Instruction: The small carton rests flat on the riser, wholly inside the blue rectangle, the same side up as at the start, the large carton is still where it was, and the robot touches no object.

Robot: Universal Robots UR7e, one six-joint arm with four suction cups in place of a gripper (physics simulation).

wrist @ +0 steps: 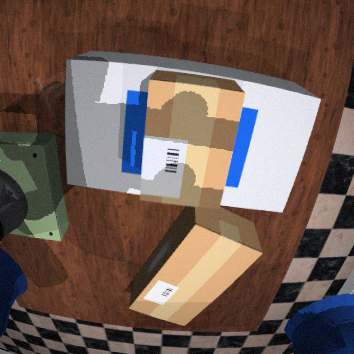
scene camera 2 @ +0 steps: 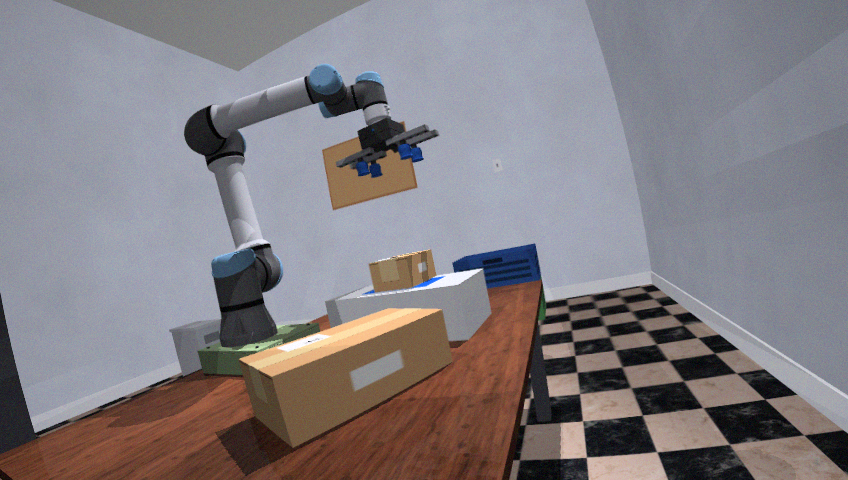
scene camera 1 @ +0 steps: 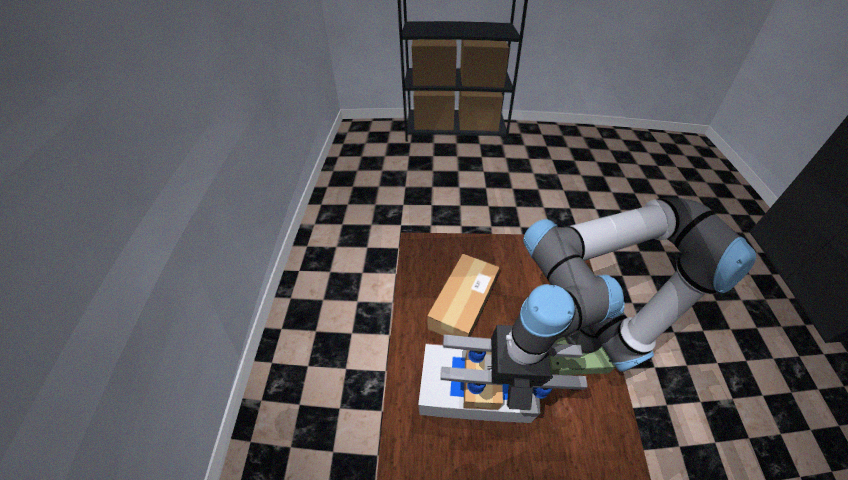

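Note:
The wrist view shows my suction head [wrist: 320, 319], a large carton [wrist: 205, 249], a small carton [wrist: 191, 121] and a white riser [wrist: 106, 92]. Scene camera 1 shows the white riser [scene camera 1: 438, 398], the small carton [scene camera 1: 491, 398] and the large carton [scene camera 1: 458, 308]. In scene camera 2: the large carton [scene camera 2: 299, 390], the small carton [scene camera 2: 404, 271] and the white riser [scene camera 2: 463, 297].

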